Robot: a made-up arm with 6 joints.
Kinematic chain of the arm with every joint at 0, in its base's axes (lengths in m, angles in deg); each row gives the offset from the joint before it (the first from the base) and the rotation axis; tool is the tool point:
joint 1: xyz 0 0 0.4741 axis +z
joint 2: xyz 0.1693 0 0 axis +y
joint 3: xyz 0 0 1.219 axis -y
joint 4: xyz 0 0 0.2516 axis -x
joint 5: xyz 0.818 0 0 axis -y
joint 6: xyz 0.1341 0 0 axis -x
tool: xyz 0 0 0
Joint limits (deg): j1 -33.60..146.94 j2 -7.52..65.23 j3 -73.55..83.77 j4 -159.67..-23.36 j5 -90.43..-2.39 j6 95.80..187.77
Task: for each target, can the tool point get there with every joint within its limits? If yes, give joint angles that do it. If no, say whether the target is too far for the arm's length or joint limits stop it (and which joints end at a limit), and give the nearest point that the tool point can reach.
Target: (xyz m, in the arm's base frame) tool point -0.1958 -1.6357 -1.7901
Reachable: no: too far | nearest point 0.9088 -0.6015 0.0166 | short by 2.357 m
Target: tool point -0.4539 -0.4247 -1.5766
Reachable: no: joint limits stop it (at a limit: joint 1, joint 2) | nearest point -0.7591 0.4466 0.0843 | short by 1.900 m
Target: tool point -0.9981 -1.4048 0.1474
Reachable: no: joint limits stop it (at a limit: joint 1, joint 2, joint 3) | nearest point -0.7145 0.3189 0.2488 | short by 1.750 m
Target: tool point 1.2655 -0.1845 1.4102
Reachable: yes | joints -12.91 9.79 -21.85 -86.54 -50.24 109.92
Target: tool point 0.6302 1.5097 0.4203
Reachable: yes | joints 63.59 55.00 -15.46 -58.51 -69.47 110.65
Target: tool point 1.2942 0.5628 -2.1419
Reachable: no: too far | nearest point 1.2095 0.5260 -0.0035 | short by 2.140 m
